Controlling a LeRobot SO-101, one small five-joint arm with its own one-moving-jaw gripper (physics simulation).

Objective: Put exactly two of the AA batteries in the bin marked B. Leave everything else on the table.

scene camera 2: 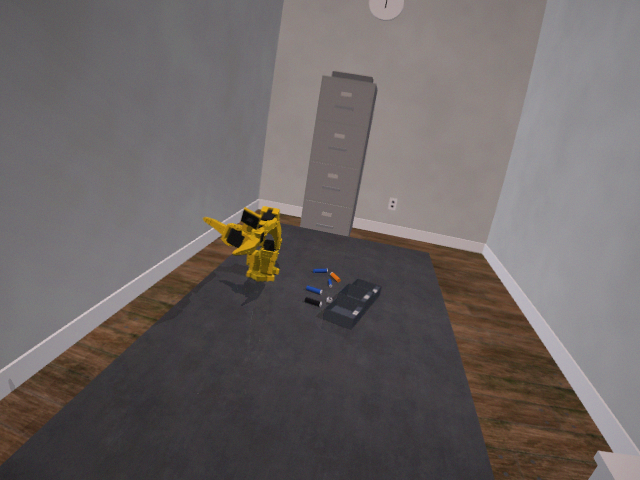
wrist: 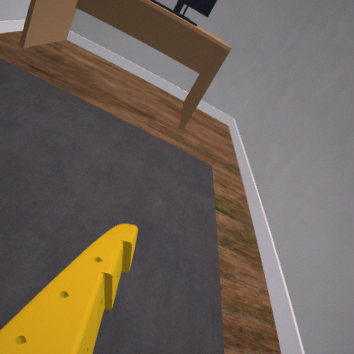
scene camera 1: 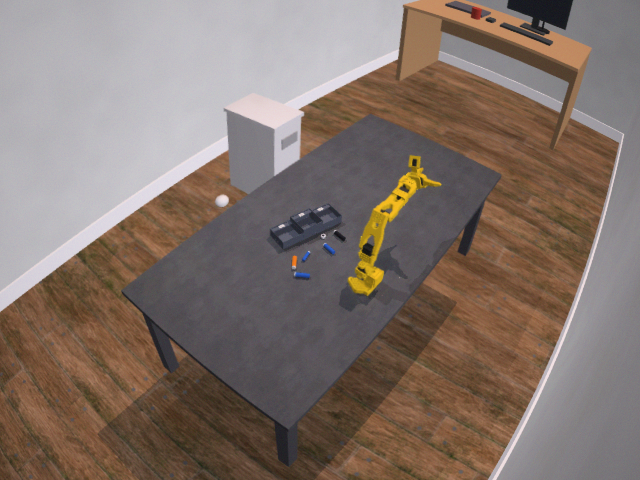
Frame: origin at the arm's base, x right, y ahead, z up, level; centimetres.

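Seen in the pictures: hand, tool point: [scene camera 2: 233,252] [wrist: 134,242] [scene camera 1: 422,169]; arm's base, link origin: [scene camera 2: 268,275] [scene camera 1: 359,279].
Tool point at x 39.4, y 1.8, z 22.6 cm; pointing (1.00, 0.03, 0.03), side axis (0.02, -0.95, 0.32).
Note:
Pixels of each thing's top centre, then the offset from my tool point to it. Level surfaces: height alone.
- black battery, top centre: [scene camera 2: 313,299] [scene camera 1: 339,233] dx -27.3, dy +15.1, dz -21.2 cm
- smaller blue battery, top centre: [scene camera 2: 330,281] [scene camera 1: 306,255] dx -42.5, dy +17.9, dz -21.6 cm
- orange battery, top centre: [scene camera 1: 294,261] [scene camera 2: 335,275] dx -47.6, dy +18.8, dz -21.2 cm
- dark three-compartment tray, top centre: [scene camera 2: 356,292] [scene camera 1: 306,218] dx -31.5, dy +26.6, dz -17.9 cm
- small white ring-like item, top centre: [scene camera 2: 329,298] [scene camera 1: 323,235] dx -31.2, dy +19.3, dz -21.7 cm
- dark table, surface height: dz -22.6 cm
A black battery [scene camera 1: 339,235] [scene camera 2: 313,301], a blue battery [scene camera 1: 329,249] [scene camera 2: 313,289], a smaller blue battery [scene camera 1: 306,256] [scene camera 2: 329,283], an orange battery [scene camera 1: 294,262] [scene camera 2: 335,277] and another blue battery [scene camera 1: 301,275] [scene camera 2: 320,270] lie on the table between the arm base and a dark three-compartment tray [scene camera 1: 311,234] [scene camera 2: 338,319]. The tray has white labels whose letters are too small to read. No battery is visible inside it. My gripper [scene camera 1: 431,185] [scene camera 2: 220,236] is fully open and empty, raised well away from the batteries and tray. The wrist view shows its one notched jaw [wrist: 75,295].
A small white ring-like item [scene camera 1: 323,236] [scene camera 2: 329,299] lies beside the tray, near the black battery. The dark table [scene camera 1: 232,320] [scene camera 2: 258,403] [wrist: 150,200] carries the arm. A wooden desk [scene camera 1: 496,38] [wrist: 140,30] and a white cabinet [scene camera 1: 250,149] stand beyond the table.

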